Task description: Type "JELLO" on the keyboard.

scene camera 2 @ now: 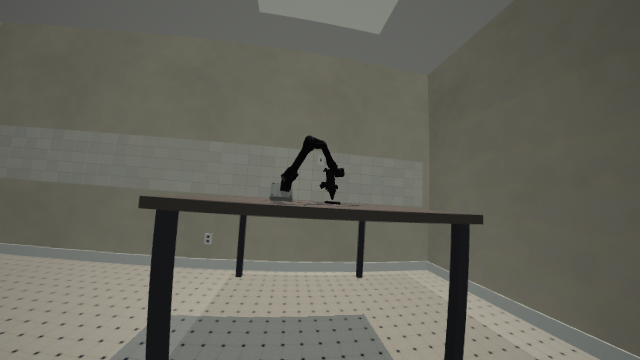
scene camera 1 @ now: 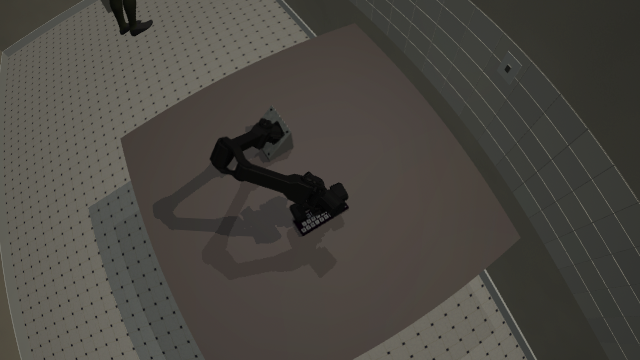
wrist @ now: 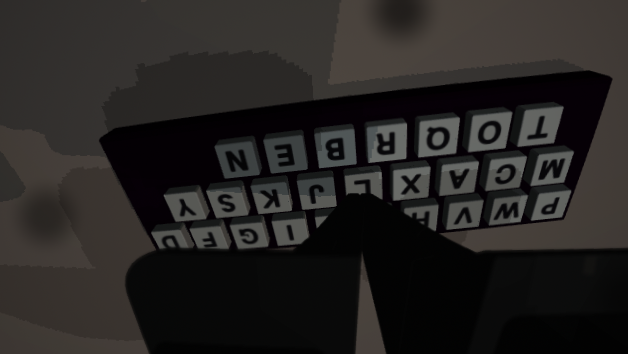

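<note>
The black keyboard lies flat on the table, its letters upside down in the wrist view. My gripper is shut and empty, pointing down. In the wrist view its tips overlap the near part of the L key; whether they touch it I cannot tell. The J key is just left of the tips. The E key is farther up and left. The O key is in the far row at the right. Keys behind the fingers are partly hidden. In scene camera 1 the arm hides the fingertips.
The arm's grey base plate stands on the brown table. Shadows of the arm fall across the table. A person's legs show on the tiled floor beyond the table.
</note>
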